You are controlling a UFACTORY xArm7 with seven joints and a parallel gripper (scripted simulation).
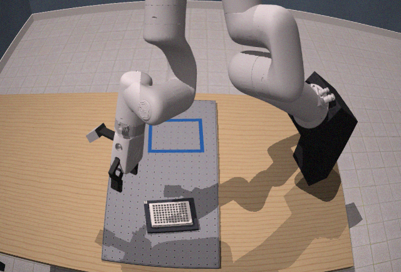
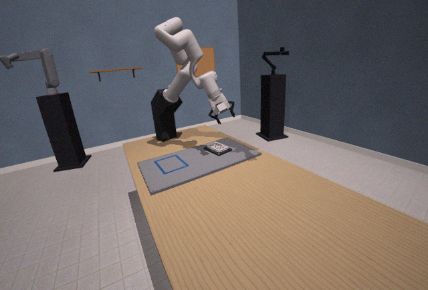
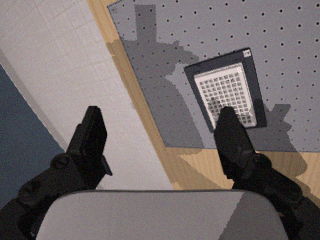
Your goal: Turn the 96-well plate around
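My gripper is now 11 cm past the white 96-well plate, 3 cm to the left of it and 22 cm above it. From my hand the other things lie so: dark plate nest N1 (11 cm behind, 3 cm to the right, 23 cm below).
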